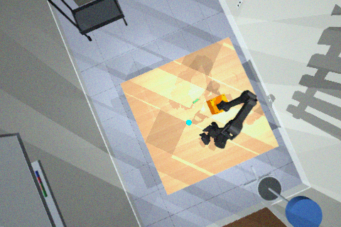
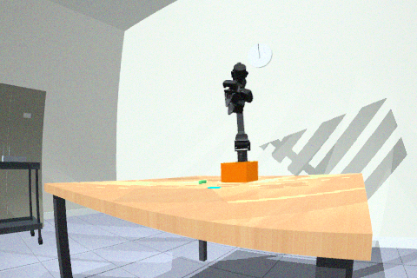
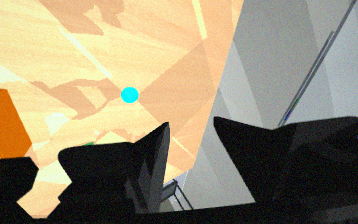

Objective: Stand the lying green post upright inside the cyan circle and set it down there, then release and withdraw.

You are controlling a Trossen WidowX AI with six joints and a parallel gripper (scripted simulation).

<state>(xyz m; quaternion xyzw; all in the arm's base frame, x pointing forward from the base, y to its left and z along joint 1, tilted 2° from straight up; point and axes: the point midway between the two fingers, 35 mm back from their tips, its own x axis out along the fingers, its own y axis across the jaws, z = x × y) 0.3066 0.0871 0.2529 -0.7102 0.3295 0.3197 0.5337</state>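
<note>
Right now the green post is 170 mm behind my gripper tip, 240 mm to the right of it and 320 mm below it. The rest, counted from my gripper tip: cyan circle: 10 mm ahead, 70 mm to the right, 330 mm below.
</note>
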